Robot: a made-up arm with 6 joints.
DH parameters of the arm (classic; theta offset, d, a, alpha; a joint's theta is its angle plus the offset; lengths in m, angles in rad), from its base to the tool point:
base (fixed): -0.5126 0 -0.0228 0
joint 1: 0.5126 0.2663 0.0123 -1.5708
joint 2: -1.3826 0 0.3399 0
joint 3: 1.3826 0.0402 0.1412 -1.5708
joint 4: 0 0.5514 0.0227 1.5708
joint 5: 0 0.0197 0.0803 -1.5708
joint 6: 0 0.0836 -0.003 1.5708
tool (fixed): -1.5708 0.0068 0 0
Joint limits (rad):
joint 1: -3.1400..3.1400
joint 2: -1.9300..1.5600
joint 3: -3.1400..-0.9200
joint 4: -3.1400..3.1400
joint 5: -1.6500..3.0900
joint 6: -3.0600..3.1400
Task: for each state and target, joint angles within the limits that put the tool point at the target. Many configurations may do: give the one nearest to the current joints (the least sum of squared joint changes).
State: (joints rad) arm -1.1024 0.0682 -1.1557 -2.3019 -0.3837 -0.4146
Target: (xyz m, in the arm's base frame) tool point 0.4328 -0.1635 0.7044
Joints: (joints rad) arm -0.6320 -0.5279 -1.1789 -2.2523 -0.5823 -0.4094
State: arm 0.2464 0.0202 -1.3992 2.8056 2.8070 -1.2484
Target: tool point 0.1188 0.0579 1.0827
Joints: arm 0.0606 -0.4941 -1.7953 2.9167 2.7878 -1.2368
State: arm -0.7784 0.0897 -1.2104 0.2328 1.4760 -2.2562
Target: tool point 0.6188 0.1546 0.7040
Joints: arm 0.1146 -0.1720 -1.4075 0.3071 1.5017 -2.2503
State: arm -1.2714 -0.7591 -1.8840 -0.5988 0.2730 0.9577
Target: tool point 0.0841 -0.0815 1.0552
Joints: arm -1.4617 -1.1114 -1.2229 -0.6117 0.5107 0.9371
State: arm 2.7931 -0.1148 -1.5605 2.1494 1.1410 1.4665
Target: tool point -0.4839 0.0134 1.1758
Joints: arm 3.0547 0.0475 -2.3739 2.1141 1.0926 1.4790
